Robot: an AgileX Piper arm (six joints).
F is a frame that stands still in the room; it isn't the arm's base.
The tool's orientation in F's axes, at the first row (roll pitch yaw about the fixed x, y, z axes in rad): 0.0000 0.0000 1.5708
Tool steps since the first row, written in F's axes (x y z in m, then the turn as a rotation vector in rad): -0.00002 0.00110 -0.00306 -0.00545 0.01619 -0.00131; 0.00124 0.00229 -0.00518 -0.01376 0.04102 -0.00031; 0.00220 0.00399 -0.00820 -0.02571 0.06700 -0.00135; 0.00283 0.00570 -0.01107 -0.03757 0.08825 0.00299; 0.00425 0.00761 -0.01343 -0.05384 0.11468 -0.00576; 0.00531 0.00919 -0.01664 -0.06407 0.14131 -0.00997; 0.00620 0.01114 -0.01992 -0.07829 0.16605 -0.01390; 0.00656 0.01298 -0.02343 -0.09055 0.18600 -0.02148
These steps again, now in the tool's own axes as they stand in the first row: 0.00110 0.00002 -0.00306 0.01619 0.00545 -0.00131; 0.00229 -0.00124 -0.00518 0.04102 0.01376 -0.00031; 0.00399 -0.00220 -0.00820 0.06700 0.02571 -0.00135; 0.00570 -0.00283 -0.01107 0.08825 0.03757 0.00299; 0.00761 -0.00425 -0.01343 0.11468 0.05384 -0.00576; 0.00919 -0.00531 -0.01664 0.14131 0.06407 -0.00997; 0.01114 -0.00620 -0.01992 0.16605 0.07829 -0.01390; 0.01298 -0.00656 -0.02343 0.18600 0.09055 -0.02148
